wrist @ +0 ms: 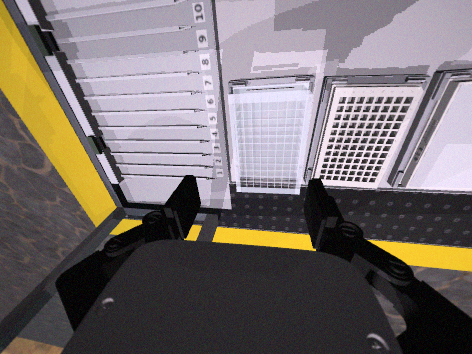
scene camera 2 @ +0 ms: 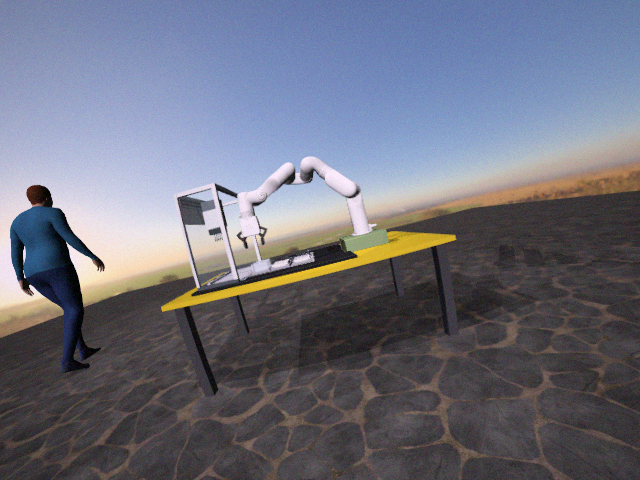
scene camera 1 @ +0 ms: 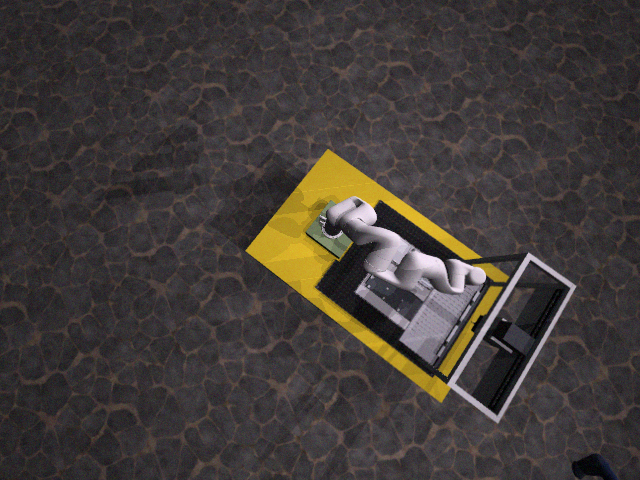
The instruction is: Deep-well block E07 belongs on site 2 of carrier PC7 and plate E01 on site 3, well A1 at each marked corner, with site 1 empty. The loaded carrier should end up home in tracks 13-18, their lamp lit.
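Frame: origin at the arm's base, x right, y ahead, z up, level; millimetres.
Where they show: gripper, fingertip midpoint: (wrist: 250, 191) (scene camera 2: 254, 246); arm's base at its link origin: (scene camera 2: 362, 233).
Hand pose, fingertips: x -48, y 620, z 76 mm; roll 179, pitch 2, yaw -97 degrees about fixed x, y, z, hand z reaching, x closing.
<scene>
Things, the pixels of their top centre, and the offset from my fingertips. "spot": a spot on its surface instead. Level surfaces: height alone.
- labware at its top centre: (wrist: 268, 150) (scene camera 2: 260, 261) (scene camera 1: 432, 274) dy -12, dx -5, dz -84 mm
- white block with square wells, top centre: (wrist: 359, 144) (scene camera 2: 281, 261) dy -118, dx -21, dz -112 mm
- flat white piece at a spot on its surface: (wrist: 447, 137) spot: dy -204, dx -23, dz -112 mm
- numbered track deck at its surface level: dz -137 mm
- yellow table at its surface level: dz -151 mm
My gripper (scene camera 2: 254, 242) (wrist: 250, 191) is open and empty, above the deck end near tracks 1-10; the arm hides it in scene camera 1. In the wrist view, a translucent gridded piece of labware (wrist: 270, 137), a white block with square wells (wrist: 367, 135) and a flat white piece (wrist: 447, 137) lie side by side in separate nests. The translucent one is ahead between the fingers, apart from them. Labels E07 and E01 are not readable. Carrier PC7 cannot be identified. Tracks 13-18 are outside the wrist view, and no lit lamp can be made out.
The numbered track deck (wrist: 145, 115) lies left of the labware in the wrist view. A tall open frame (scene camera 1: 552, 335) (scene camera 2: 227, 242) stands at the end of the yellow table (scene camera 1: 289, 242) (scene camera 2: 418, 240). A person (scene camera 2: 43, 248) stands beyond that end.
</scene>
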